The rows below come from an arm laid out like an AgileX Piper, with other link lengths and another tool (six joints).
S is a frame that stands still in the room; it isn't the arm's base.
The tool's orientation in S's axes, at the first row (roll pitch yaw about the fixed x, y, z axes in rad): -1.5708 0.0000 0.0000
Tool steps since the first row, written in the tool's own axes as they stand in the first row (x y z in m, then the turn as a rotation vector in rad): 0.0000 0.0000 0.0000 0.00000 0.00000 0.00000; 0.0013 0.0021 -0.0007 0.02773 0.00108 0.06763; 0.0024 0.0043 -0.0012 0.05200 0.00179 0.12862; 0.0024 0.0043 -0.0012 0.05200 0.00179 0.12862; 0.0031 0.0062 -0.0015 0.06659 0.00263 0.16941; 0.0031 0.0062 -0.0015 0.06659 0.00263 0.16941
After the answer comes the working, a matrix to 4 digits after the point.
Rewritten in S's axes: 0.0000 0.0000 0.0000 0.00000 0.00000 0.00000; 0.0013 -0.0007 -0.0021 0.02773 0.06763 -0.00108; 0.0024 -0.0012 -0.0043 0.05200 0.12862 -0.00179; 0.0024 -0.0012 -0.0043 0.05200 0.12862 -0.00179; 0.0031 -0.0015 -0.0062 0.06659 0.16941 -0.00263; 0.0031 -0.0015 -0.0062 0.06659 0.16941 -0.00263
The tool's axes in the first row as the columns of a matrix, in S's axes (rounded; the answer above uses it unrounded):
1.0000 0.0000 0.0000
0.0000 0.0000 1.0000
0.0000 -1.0000 0.0000

